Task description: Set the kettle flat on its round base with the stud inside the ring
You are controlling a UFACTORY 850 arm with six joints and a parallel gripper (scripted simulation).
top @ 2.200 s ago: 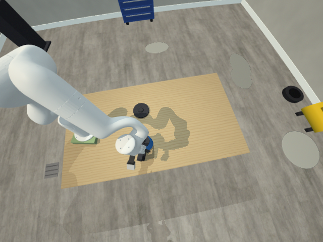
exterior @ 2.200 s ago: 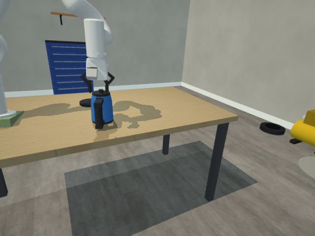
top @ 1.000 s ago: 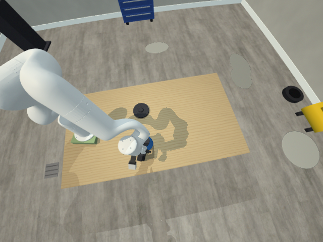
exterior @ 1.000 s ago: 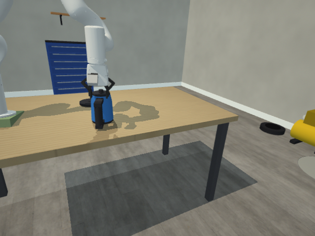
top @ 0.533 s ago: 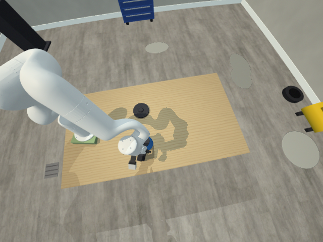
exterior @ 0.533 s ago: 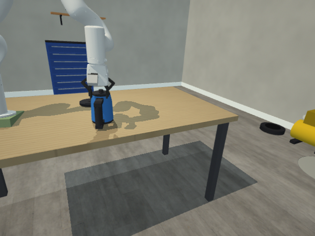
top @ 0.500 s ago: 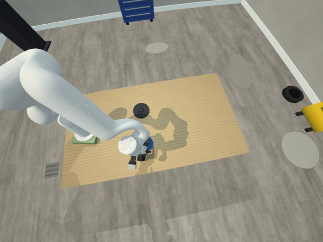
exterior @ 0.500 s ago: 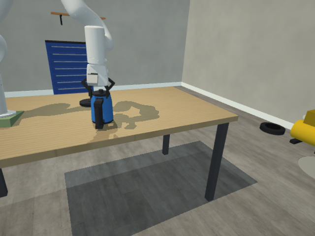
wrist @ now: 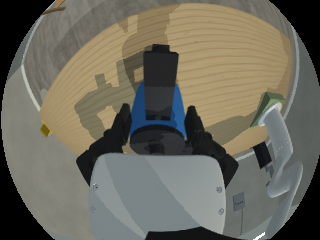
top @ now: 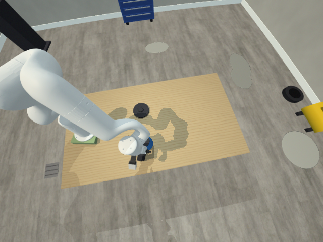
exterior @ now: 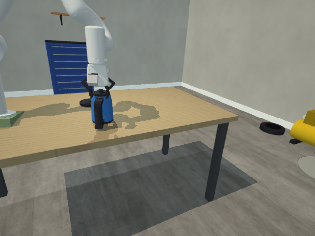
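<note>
Right now my hand is 10 mm short of the blue kettle, 30 mm to the right of it and 80 mm above it. Round my hand: round black base (40 mm behind, 380 mm to the left, 160 mm below).
</note>
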